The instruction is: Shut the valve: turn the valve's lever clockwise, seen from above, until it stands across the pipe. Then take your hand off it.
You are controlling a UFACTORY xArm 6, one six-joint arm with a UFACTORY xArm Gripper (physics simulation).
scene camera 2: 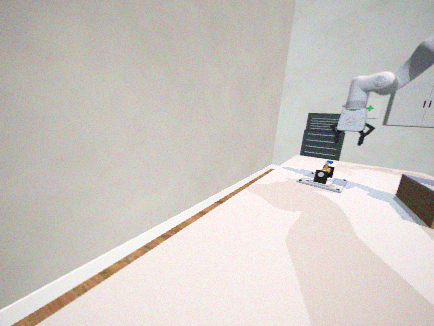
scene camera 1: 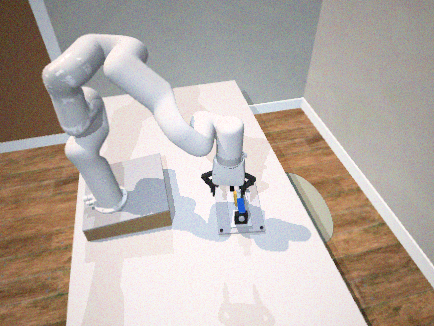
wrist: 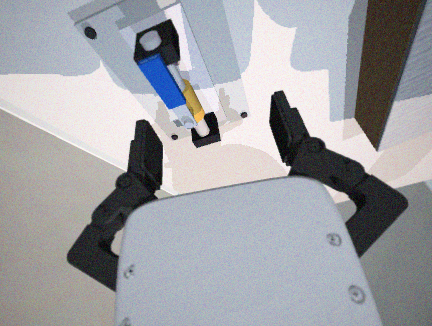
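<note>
The valve has a yellow body (scene camera 1: 235,196) (scene camera 2: 326,169) (wrist: 194,102) on a silver pipe (wrist: 176,75) between two black blocks. Its blue lever (scene camera 1: 241,205) (scene camera 2: 329,162) (wrist: 162,82) points along the pipe, toward the black block (scene camera 1: 241,217) (wrist: 172,52) at one end. The valve sits on a pale base plate (scene camera 1: 242,232) (scene camera 2: 335,189) (wrist: 112,50) with dark bolts at its corners. My gripper (scene camera 1: 228,193) (scene camera 2: 348,142) (wrist: 211,119) is open and empty, pointing down. It is well above the plate and apart from the lever. In scene camera 1 it hides part of the valve's far end.
The arm stands on a wooden box (scene camera 1: 130,225) (scene camera 2: 415,200) (wrist: 385,50) beside the plate on the white table (scene camera 1: 175,280) (scene camera 2: 225,250). A pale round object (scene camera 1: 315,210) shows beyond the table's right edge in scene camera 1. A dark cabinet (scene camera 2: 322,144) stands behind the table.
</note>
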